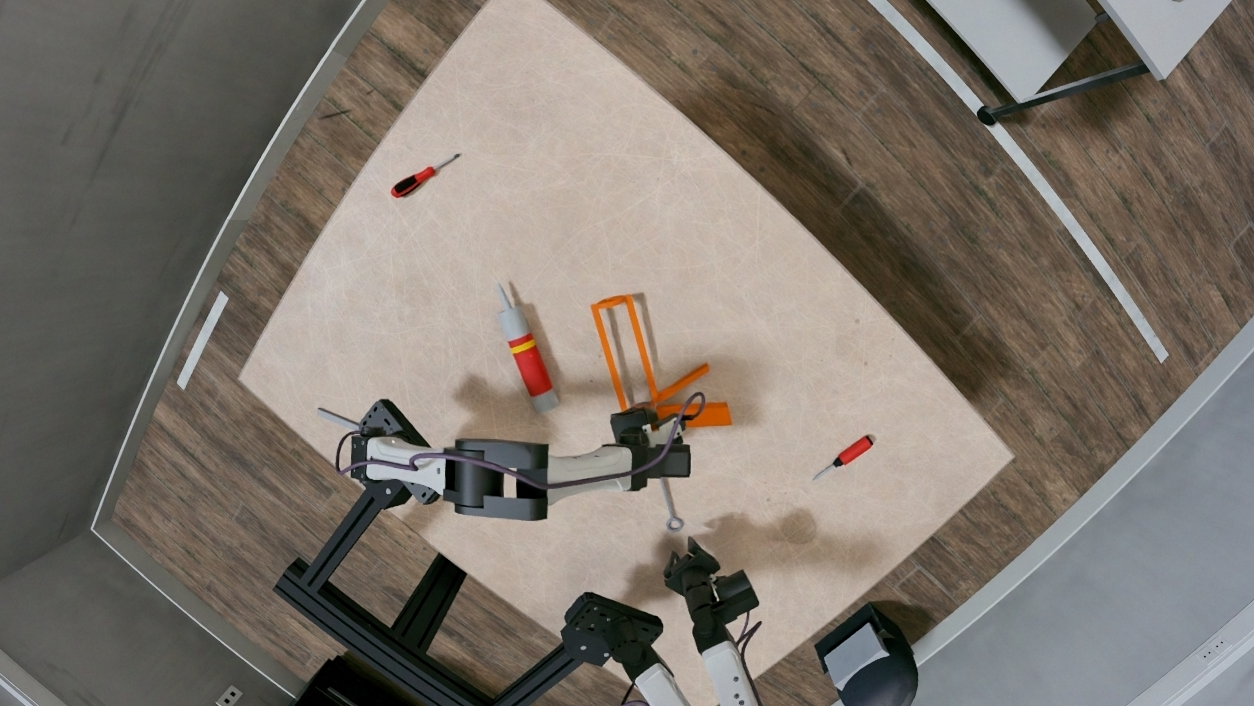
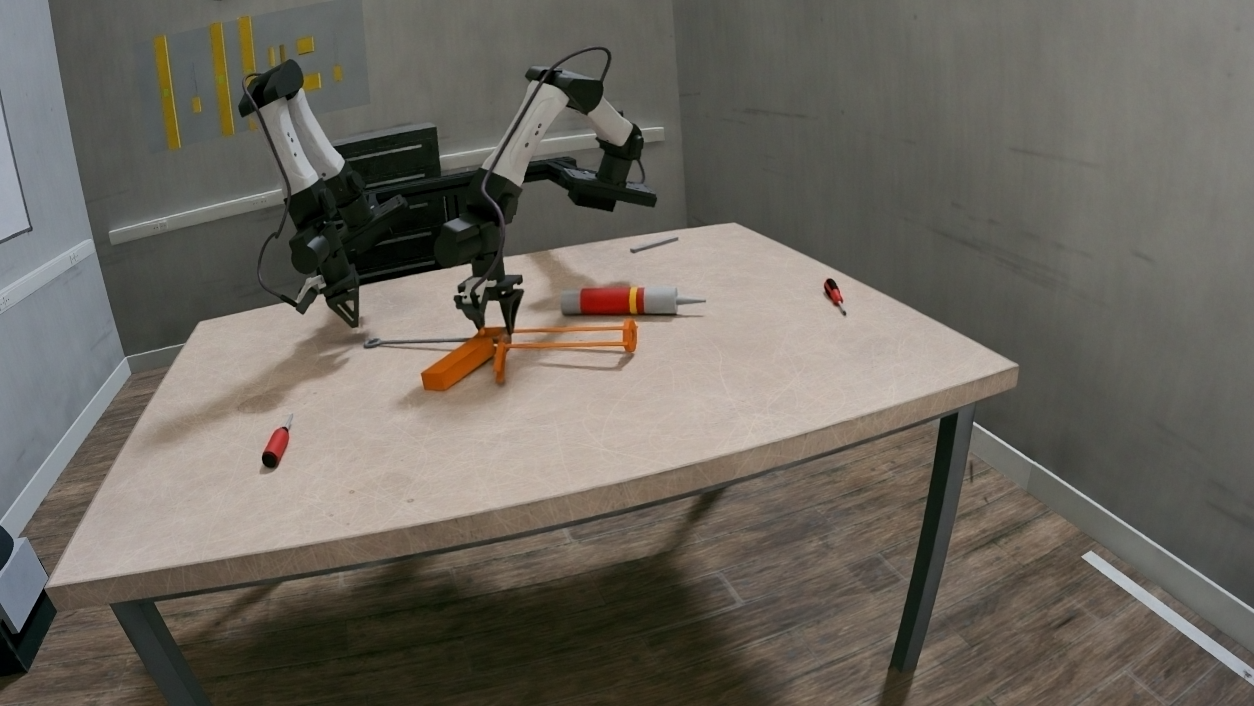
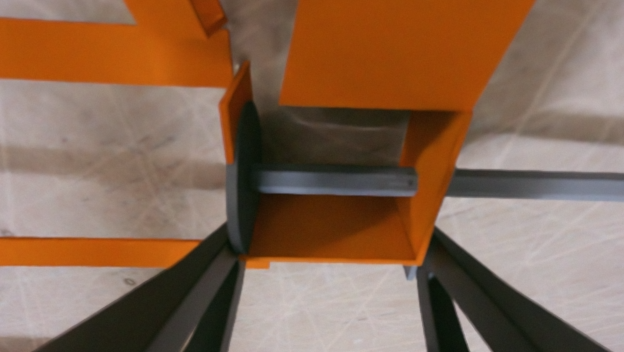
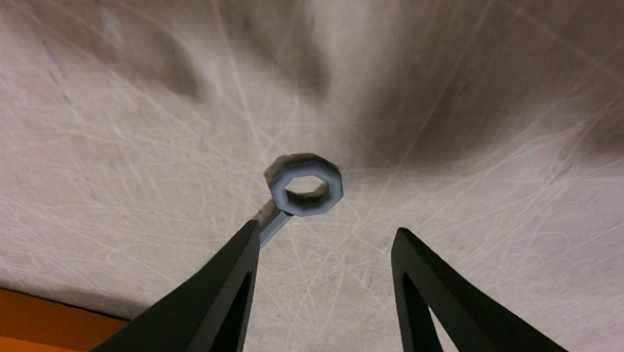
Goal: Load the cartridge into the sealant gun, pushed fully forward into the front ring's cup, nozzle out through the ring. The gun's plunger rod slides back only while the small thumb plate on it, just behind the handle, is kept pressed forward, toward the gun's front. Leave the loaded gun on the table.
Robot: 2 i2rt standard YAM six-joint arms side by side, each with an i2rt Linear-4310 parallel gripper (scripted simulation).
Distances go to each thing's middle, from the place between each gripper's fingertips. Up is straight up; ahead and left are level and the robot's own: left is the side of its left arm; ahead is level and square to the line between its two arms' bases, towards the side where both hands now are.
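My left gripper is 1 cm above the cartridge, 4 cm past it and 26 cm to the right of it, with the cartridge at (image 2: 588,301). Counting from my left hand, I find the red screwdriver (image 2: 280,438) 2 cm below, 24 cm ahead and 39 cm to the right, while the plunger rod (image 3: 247,177) is 2 cm below, 5 cm behind and 12 cm to the right. The orange sealant gun (image 2: 443,374) is 1 cm below my left hand, 4 cm ahead of it and 4 cm to the right of it. By its middle, the orange sealant gun is nearer to my left gripper than to my right hand.
From my right hand (image 2: 355,322), the plunger rod is 50 mm below, 80 mm ahead and 150 mm to the left; going by their middles, of the things named here the plunger rod is the nearest to my right hand. The red screwdriver is 50 mm below my right hand, 370 mm ahead of it and 120 mm to the right of it. Counted from that same right hand, the orange sealant gun is 40 mm below, 170 mm ahead and 230 mm to the left, and the cartridge is 30 mm below, 80 mm ahead and 530 mm to the left.
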